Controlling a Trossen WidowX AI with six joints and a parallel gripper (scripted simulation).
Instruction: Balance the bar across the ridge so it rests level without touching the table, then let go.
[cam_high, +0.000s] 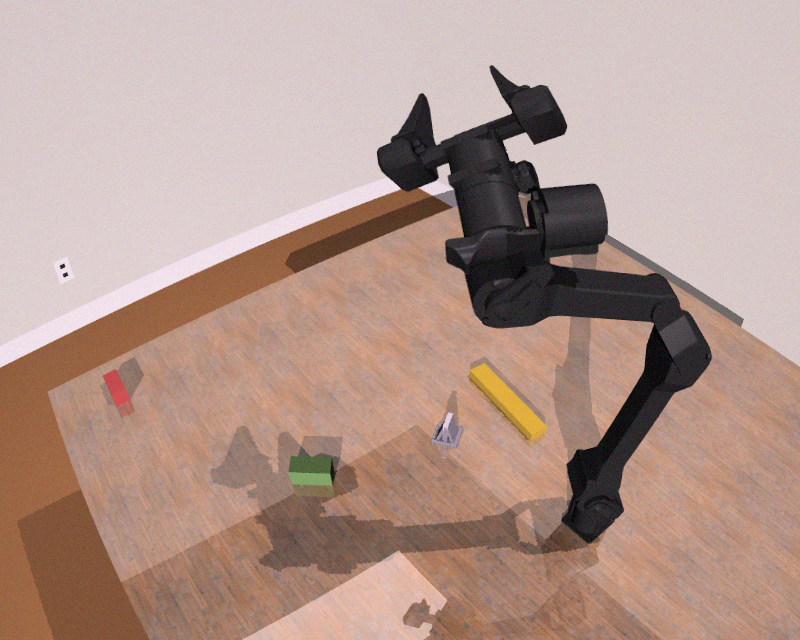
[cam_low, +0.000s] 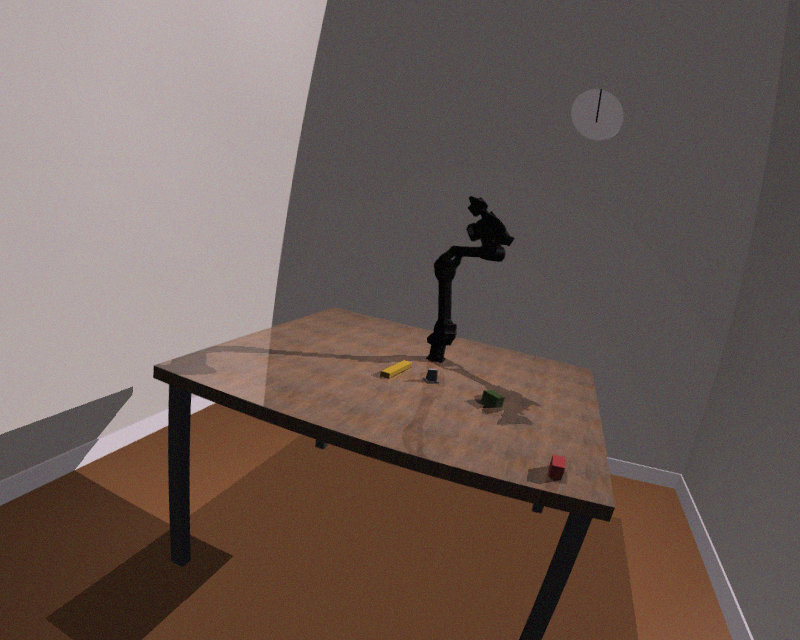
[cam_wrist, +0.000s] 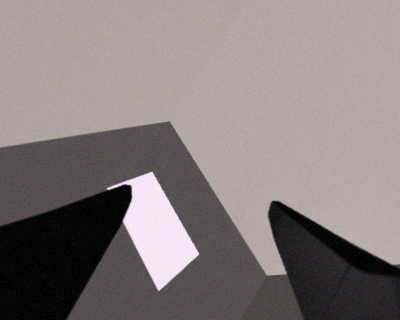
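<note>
Right now my gripper tip is 60 cm above the yellow bar, 15 cm to the left of it and 2 cm short of it. From my gripper tip the other things lie so: red block (59 cm below, 49 cm ahead, 42 cm to the left); then green block (59 cm below, 20 cm to the left, 10 cm ahead).
</note>
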